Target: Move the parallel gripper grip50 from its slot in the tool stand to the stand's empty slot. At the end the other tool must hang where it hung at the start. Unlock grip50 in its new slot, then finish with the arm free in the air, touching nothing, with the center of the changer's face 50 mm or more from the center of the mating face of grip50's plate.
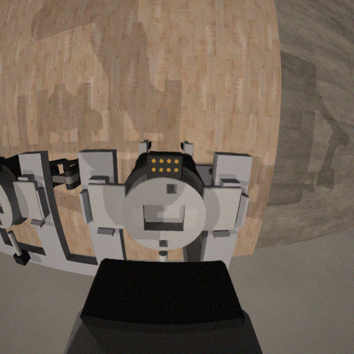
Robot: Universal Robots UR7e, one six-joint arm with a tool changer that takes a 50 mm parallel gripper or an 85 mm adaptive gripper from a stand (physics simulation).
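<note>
grip50's round light-grey plate (135, 212) lies face up, its flanges over the two arms of the right-hand visible slot in the grey tool stand (233, 165). A black block with gold contacts adjoins the plate. My gripper grip50 (166, 146) is open, its two small fingers apart beyond the plate; most of its body is hidden. The arm's black changer (162, 290) shows at the bottom, apart from the plate, with its face turned out of sight. The other tool (7, 195) hangs in the neighbouring slot, cut off at the left edge. The empty slot does not show.
The wooden table top (220, 70) ends at the right, beside a grey floor (315, 220). The stand's uprights rise close on both sides of grip50. Dark linkage parts (71, 177) of the other tool reach toward grip50's slot. Shadows fall across the table.
</note>
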